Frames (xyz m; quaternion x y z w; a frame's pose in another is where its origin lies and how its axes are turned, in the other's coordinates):
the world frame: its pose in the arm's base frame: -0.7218 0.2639 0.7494 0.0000 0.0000 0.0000 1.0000
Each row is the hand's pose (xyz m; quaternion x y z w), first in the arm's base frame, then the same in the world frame.
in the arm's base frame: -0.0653 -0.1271 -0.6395 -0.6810 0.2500 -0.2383 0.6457
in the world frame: 0.6565 -0.3910 -1.3889 -0.6810 0.2500 -0.2383 0.6457
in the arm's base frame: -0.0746 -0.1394 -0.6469 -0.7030 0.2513 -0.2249 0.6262
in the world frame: 0.6472 -0.4033 -1.3963 -0.7030 0.2513 -0.2249 0.6262
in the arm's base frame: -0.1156 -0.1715 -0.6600 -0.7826 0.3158 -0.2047 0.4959
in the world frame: 0.6062 -0.4354 -1.4094 -0.7826 0.3158 -0.2047 0.4959
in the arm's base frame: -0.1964 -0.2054 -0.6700 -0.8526 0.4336 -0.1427 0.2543
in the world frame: 0.5254 -0.4693 -1.4194 -0.8526 0.4336 -0.1427 0.2543
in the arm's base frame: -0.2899 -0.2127 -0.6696 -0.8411 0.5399 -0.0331 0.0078
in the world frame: 0.4319 -0.4766 -1.4190 -0.8411 0.5399 -0.0331 0.0078
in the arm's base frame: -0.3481 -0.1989 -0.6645 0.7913 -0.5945 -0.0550 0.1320
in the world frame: 0.3737 -0.4628 -1.4139 0.7913 -0.5945 -0.0550 0.1320
